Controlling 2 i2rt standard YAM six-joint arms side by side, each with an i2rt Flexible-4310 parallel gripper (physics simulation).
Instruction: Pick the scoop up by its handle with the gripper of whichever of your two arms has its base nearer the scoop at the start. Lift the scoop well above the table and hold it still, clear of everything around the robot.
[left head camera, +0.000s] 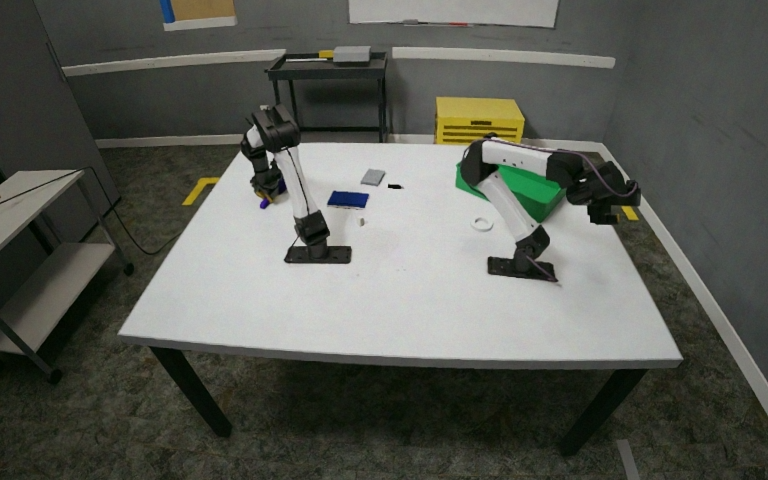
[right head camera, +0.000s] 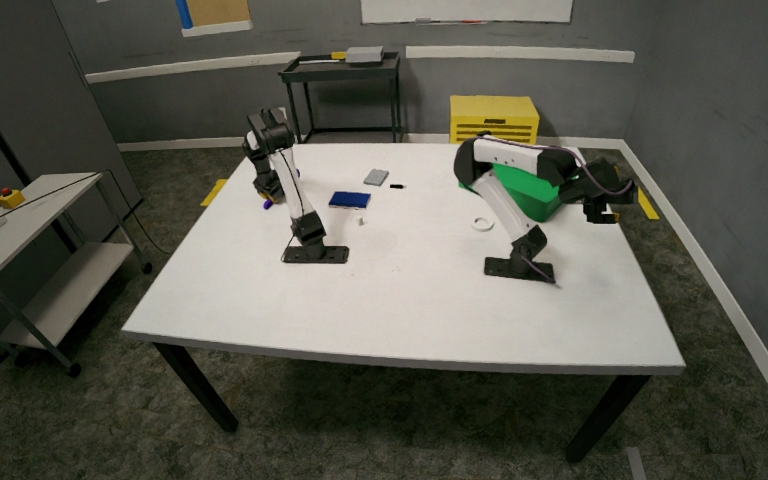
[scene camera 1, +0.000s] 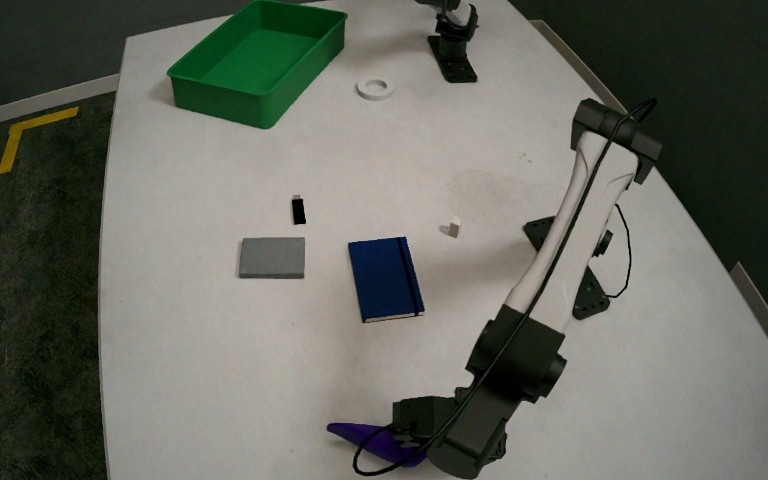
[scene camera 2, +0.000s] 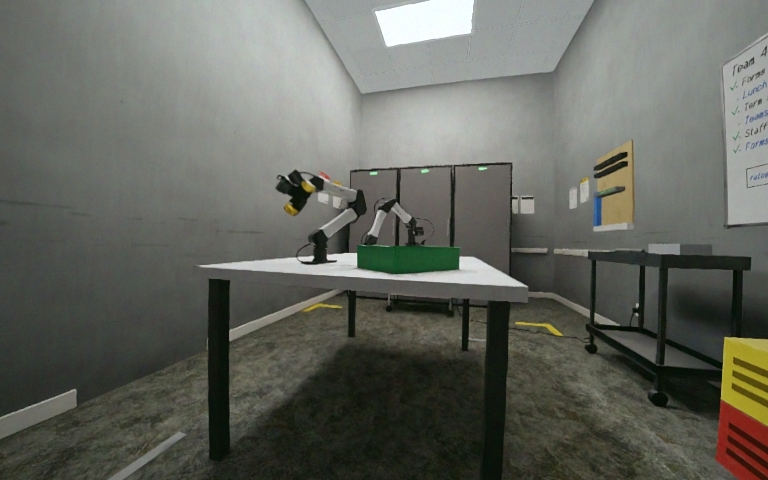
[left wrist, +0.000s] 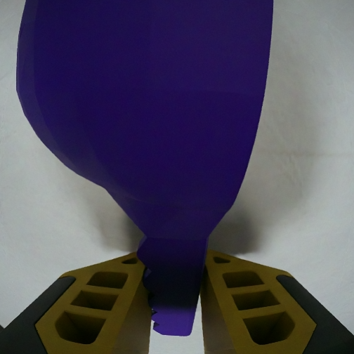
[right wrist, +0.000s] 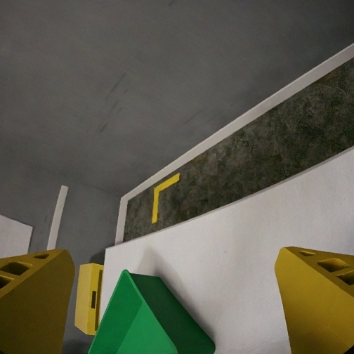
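Pixels of known places: left gripper, between the fingertips: (left head camera: 269, 201) (right head camera: 272, 201); right gripper, between the fingertips: (scene camera 2: 299, 200); left arm's base, origin of its link: (left head camera: 318, 255) (right head camera: 316, 255); right arm's base, origin of its link: (left head camera: 520, 269) (right head camera: 518, 270) (scene camera 1: 451, 59) (scene camera 2: 320, 262).
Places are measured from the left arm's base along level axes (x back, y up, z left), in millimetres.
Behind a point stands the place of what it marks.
Note:
The purple scoop (left head camera: 264, 204) {x -252, y 17, z 234 mm} (right head camera: 267, 204) {x -254, y 19, z 234 mm} (scene camera 1: 368, 440) {x -403, y 53, z 189 mm} (left wrist: 150, 100) is at the table's left side in the head camera views, its bowl partly hidden there by the left arm. In the left wrist view its bowl points up the picture and its notched handle runs down between the fingers. My left gripper (left wrist: 175, 259) is shut on the handle, close to the bowl, low at the table; whether the scoop touches the table I cannot tell. My right gripper (right wrist: 174, 263) (scene camera 2: 299, 198) {x 52, y 259, z -828 mm} is open and empty, raised at the right side, far from the scoop.
A green bin (scene camera 1: 305, 79) {x -287, y 27, z -573 mm} (scene camera 2: 407, 259) {x -377, y 47, z -854 mm} stands near the right arm, by a white ring (scene camera 1: 362, 94) {x -183, y 8, z -509 mm}. A blue notebook (scene camera 1: 385, 280) {x -292, y 12, z -59 mm}, a grey block (scene camera 1: 271, 257) {x -444, y 15, z -146 mm}, a black USB stick (scene camera 1: 299, 211) {x -379, y 9, z -230 mm} and a small white block (scene camera 1: 454, 227) {x -160, y 24, z -114 mm} lie between the arms.

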